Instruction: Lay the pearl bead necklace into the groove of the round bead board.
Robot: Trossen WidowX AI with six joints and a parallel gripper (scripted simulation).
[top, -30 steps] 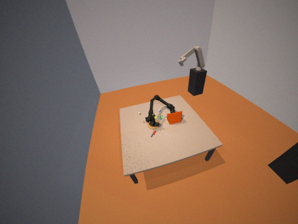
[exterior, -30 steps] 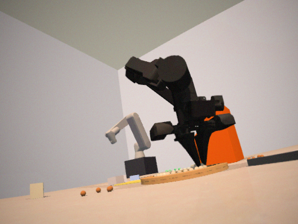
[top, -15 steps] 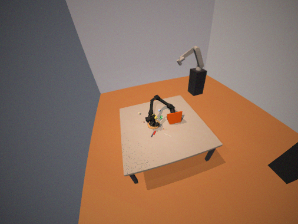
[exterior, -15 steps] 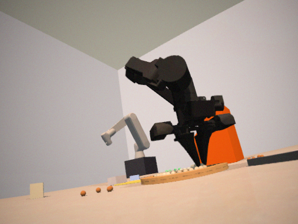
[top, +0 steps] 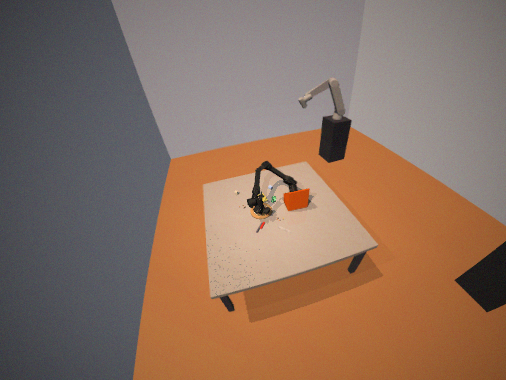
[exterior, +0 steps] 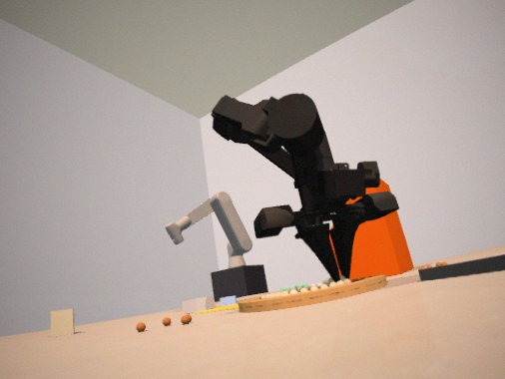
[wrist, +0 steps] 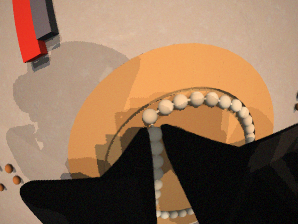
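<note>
Now: the round wooden bead board 20 mm behind my gripper tip, 50 mm to the right of it and 10 mm below it. Round my gripper tip: tan cube (150 mm ahead, 380 mm to the right); then yellow flat piece (70 mm behind, 220 mm to the right, 20 mm below); then red-handled tool (40 mm ahead, 130 mm to the left, 10 mm below).
</note>
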